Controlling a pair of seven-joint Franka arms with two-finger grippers.
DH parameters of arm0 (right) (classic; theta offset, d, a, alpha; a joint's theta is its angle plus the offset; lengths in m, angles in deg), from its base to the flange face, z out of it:
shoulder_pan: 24.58 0.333 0 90
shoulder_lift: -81.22 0 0 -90
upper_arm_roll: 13.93 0.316 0.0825 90
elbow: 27.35 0 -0.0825 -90
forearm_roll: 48.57 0.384 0 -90
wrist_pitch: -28.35 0 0.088 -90
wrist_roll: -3.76 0.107 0 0
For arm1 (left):
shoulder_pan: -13.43 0.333 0 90
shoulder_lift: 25.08 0 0 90
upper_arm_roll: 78.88 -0.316 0.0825 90
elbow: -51.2 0 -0.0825 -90
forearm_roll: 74.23 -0.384 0 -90
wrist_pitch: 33.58 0 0.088 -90
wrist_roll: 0.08 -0.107 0 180
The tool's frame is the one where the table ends.
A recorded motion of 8 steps. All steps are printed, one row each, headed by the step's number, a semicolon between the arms.
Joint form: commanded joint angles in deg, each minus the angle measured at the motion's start. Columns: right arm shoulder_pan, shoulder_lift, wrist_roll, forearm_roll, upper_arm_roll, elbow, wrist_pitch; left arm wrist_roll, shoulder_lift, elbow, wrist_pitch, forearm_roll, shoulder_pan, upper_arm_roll.
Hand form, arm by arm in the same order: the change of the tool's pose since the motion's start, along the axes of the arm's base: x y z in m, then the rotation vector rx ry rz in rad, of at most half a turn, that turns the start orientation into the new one. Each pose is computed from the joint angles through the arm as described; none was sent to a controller.
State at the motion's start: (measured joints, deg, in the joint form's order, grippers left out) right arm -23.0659 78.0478 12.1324 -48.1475 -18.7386 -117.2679 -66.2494; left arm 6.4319 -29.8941 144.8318 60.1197 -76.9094 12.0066 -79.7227
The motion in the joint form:
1: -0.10 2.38 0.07 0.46 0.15 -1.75 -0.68; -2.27 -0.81 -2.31 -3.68 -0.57 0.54 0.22
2: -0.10 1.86 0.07 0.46 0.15 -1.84 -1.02; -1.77 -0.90 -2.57 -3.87 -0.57 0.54 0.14
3: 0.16 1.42 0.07 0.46 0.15 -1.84 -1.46; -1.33 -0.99 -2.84 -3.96 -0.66 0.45 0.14
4: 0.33 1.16 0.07 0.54 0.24 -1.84 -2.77; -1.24 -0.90 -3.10 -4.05 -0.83 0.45 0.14
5: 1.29 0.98 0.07 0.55 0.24 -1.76 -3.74; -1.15 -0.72 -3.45 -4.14 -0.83 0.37 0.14
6: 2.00 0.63 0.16 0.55 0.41 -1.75 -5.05; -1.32 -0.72 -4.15 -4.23 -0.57 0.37 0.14
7: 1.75 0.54 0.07 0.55 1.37 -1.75 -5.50; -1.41 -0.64 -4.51 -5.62 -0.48 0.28 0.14
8: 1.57 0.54 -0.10 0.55 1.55 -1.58 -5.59; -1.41 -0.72 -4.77 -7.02 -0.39 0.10 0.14
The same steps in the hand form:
1: -0.0113 0.0009 0.0102 0.0103 -0.0233 -0.0009; -0.0008 0.0046 0.0058 0.0064 0.0400 -0.0318
2: -0.0082 0.0009 0.0048 0.0098 -0.0186 -0.0010; -0.0005 0.0054 0.0068 0.0074 0.0399 -0.0215
3: -0.0052 0.0035 0.0012 0.0092 -0.0186 0.0034; 0.0001 0.0046 0.0080 0.0098 0.0379 -0.0155
4: -0.0015 0.0062 0.0007 0.0093 -0.0369 0.0076; -0.0001 0.0050 0.0109 0.0129 0.0333 -0.0141
5: 0.0014 0.0158 0.0012 0.0089 -0.0520 0.0242; -0.0006 0.0042 0.0154 0.0131 0.0255 -0.0138
6: 0.0055 0.0247 -0.0001 0.0084 -0.0689 0.0378; 0.0001 0.0037 0.0210 0.0083 0.0150 -0.0163
7: 0.0067 0.0317 -0.0002 0.0092 -0.0751 0.0516; -0.0027 0.0028 0.0229 0.0067 0.0316 -0.0180
8: 0.0070 0.0317 0.0014 0.0090 -0.0796 0.0546; -0.0049 0.0009 0.0223 0.0053 0.0529 -0.0197

